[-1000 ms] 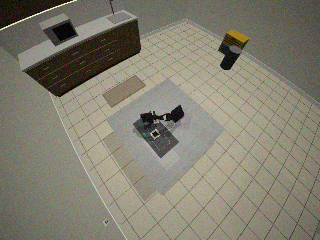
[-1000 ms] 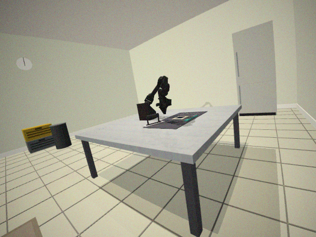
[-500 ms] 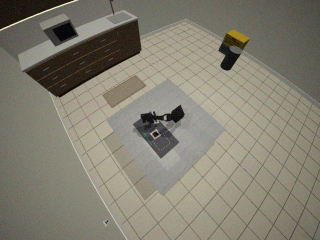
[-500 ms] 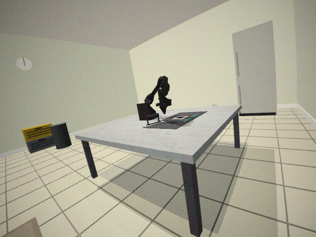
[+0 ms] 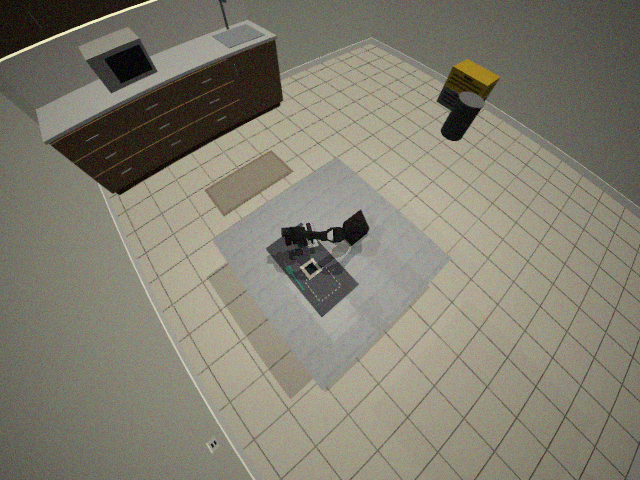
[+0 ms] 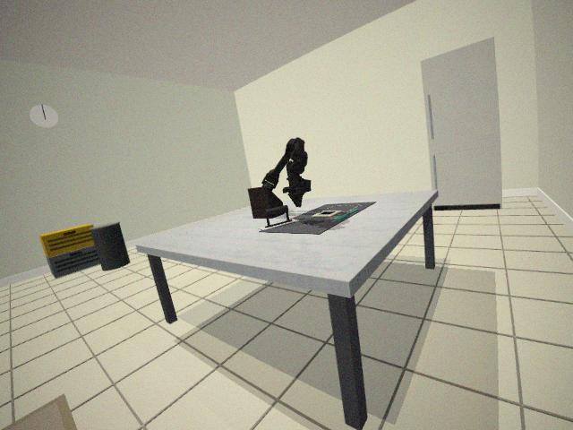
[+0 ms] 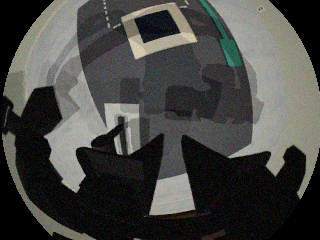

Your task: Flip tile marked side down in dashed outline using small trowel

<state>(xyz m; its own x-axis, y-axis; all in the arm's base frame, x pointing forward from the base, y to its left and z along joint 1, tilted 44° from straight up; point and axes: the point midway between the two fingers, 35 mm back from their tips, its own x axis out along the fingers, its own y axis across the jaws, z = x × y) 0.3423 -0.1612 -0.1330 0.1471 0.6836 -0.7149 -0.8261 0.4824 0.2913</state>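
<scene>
The trowel is 130 mm behind my gripper tip, 40 mm below it and 30 mm to the right of it. From my gripper tip the other things lie so: teal strip (190 mm ahead, 110 mm to the left, 80 mm below); tile (170 mm to the left, 80 mm below, 70 mm ahead).
</scene>
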